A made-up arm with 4 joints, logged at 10 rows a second.
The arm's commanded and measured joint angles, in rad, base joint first. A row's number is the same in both.
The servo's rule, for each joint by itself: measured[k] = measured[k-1] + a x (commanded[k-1-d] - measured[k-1]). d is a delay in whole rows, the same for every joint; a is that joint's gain. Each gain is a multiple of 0.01, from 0.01 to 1. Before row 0 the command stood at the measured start. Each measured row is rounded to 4 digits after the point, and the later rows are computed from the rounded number. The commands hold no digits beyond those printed.
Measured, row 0: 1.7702, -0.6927, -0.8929, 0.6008
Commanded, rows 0 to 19: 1.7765, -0.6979, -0.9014, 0.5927; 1.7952, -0.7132, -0.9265, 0.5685; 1.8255, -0.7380, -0.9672, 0.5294; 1.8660, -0.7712, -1.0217, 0.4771; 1.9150, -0.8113, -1.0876, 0.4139; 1.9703, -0.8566, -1.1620, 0.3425; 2.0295, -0.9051, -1.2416, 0.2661; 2.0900, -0.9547, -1.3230, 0.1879; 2.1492, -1.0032, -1.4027, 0.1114; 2.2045, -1.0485, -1.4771, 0.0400; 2.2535, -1.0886, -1.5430, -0.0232; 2.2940, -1.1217, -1.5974, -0.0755; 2.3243, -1.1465, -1.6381, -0.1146; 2.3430, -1.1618, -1.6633, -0.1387; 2.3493, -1.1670, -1.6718, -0.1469; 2.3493, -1.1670, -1.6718, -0.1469; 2.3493, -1.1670, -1.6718, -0.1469; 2.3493, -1.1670, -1.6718, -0.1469; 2.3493, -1.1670, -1.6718, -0.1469; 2.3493, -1.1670, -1.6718, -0.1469
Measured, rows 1 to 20: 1.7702, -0.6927, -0.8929, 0.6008; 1.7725, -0.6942, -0.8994, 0.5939; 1.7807, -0.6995, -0.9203, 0.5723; 1.7968, -0.7103, -0.9564, 0.5358; 1.8217, -0.7274, -1.0067, 0.4859; 1.8553, -0.7509, -1.0690, 0.4247; 1.8967, -0.7805, -1.1406, 0.3548; 1.9445, -0.8154, -1.2184, 0.2794; 1.9969, -0.8544, -1.2989, 0.2016; 2.0517, -0.8961, -1.3788, 0.1249; 2.1067, -0.9388, -1.4545, 0.0527; 2.1595, -0.9807, -1.5226, -0.0118; 2.2079, -1.0202, -1.5802, -0.0659; 2.2498, -1.0556, -1.6248, -0.1073; 2.2834, -1.0853, -1.6544, -0.1340; 2.3071, -1.1082, -1.6678, -0.1450; 2.3223, -1.1247, -1.6709, -0.1466; 2.3320, -1.1365, -1.6716, -0.1469; 2.3382, -1.1450, -1.6718, -0.1469; 2.3422, -1.1512, -1.6718, -0.1469
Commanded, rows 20 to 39: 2.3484, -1.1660, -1.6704, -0.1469; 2.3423, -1.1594, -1.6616, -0.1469; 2.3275, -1.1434, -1.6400, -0.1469; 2.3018, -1.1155, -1.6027, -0.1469; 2.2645, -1.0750, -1.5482, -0.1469; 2.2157, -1.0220, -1.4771, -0.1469; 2.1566, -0.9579, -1.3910, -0.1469; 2.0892, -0.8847, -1.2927, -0.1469; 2.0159, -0.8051, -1.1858, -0.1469; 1.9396, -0.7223, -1.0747, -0.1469; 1.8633, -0.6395, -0.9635, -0.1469; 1.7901, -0.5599, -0.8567, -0.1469; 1.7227, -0.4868, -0.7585, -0.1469; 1.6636, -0.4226, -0.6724, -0.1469; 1.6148, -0.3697, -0.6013, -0.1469; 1.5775, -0.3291, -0.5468, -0.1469; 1.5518, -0.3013, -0.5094, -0.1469; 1.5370, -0.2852, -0.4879, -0.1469; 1.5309, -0.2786, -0.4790, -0.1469; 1.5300, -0.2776, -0.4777, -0.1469
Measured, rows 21 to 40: 2.3448, -1.1556, -1.6718, -0.1469; 2.3461, -1.1585, -1.6707, -0.1469; 2.3447, -1.1588, -1.6637, -0.1469; 2.3385, -1.1545, -1.6455, -0.1469; 2.3253, -1.1436, -1.6125, -0.1469; 2.3034, -1.1244, -1.5630, -0.1469; 2.2718, -1.0957, -1.4969, -0.1469; 2.2303, -1.0571, -1.4154, -0.1469; 2.1795, -1.0088, -1.3209, -0.1469; 2.1206, -0.9518, -1.2169, -0.1469; 2.0554, -0.8875, -1.1074, -0.1469; 1.9862, -0.8181, -0.9966, -0.1469; 1.9156, -0.7458, -0.8889, -0.1469; 1.8462, -0.6733, -0.7885, -0.1469; 1.7805, -0.6031, -0.6991, -0.1469; 1.7208, -0.5377, -0.6238, -0.1469; 1.6692, -0.4793, -0.5645, -0.1469; 1.6269, -0.4295, -0.5221, -0.1469; 1.5945, -0.3891, -0.4958, -0.1469; 1.5716, -0.3582, -0.4829, -0.1469
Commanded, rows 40 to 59: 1.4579, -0.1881, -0.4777, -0.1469; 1.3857, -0.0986, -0.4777, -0.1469; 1.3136, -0.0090, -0.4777, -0.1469; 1.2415, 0.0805, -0.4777, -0.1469; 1.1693, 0.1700, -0.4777, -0.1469; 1.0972, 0.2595, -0.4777, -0.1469; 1.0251, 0.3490, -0.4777, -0.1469; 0.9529, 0.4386, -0.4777, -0.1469; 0.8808, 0.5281, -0.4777, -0.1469; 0.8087, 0.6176, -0.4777, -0.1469; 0.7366, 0.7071, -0.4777, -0.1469; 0.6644, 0.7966, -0.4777, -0.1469; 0.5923, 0.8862, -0.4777, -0.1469; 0.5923, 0.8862, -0.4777, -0.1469; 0.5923, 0.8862, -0.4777, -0.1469; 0.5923, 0.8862, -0.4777, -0.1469; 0.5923, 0.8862, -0.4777, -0.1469; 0.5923, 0.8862, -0.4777, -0.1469; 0.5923, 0.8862, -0.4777, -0.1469; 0.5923, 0.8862, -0.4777, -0.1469
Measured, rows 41 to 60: 1.5566, -0.3356, -0.4789, -0.1469; 1.5211, -0.2943, -0.4780, -0.1469; 1.4724, -0.2395, -0.4778, -0.1469; 1.4152, -0.1750, -0.4777, -0.1469; 1.3527, -0.1035, -0.4777, -0.1469; 1.2867, -0.0269, -0.4777, -0.1469; 1.2185, 0.0533, -0.4777, -0.1469; 1.1489, 0.1361, -0.4777, -0.1469; 1.0783, 0.2208, -0.4777, -0.1469; 1.0072, 0.3068, -0.4777, -0.1469; 0.9357, 0.3938, -0.4777, -0.1469; 0.8640, 0.4815, -0.4777, -0.1469; 0.7921, 0.5697, -0.4777, -0.1469; 0.7202, 0.6583, -0.4777, -0.1469; 0.6742, 0.7221, -0.4777, -0.1469; 0.6447, 0.7680, -0.4777, -0.1469; 0.6258, 0.8011, -0.4777, -0.1469; 0.6137, 0.8249, -0.4777, -0.1469; 0.6060, 0.8421, -0.4777, -0.1469; 0.6011, 0.8544, -0.4777, -0.1469
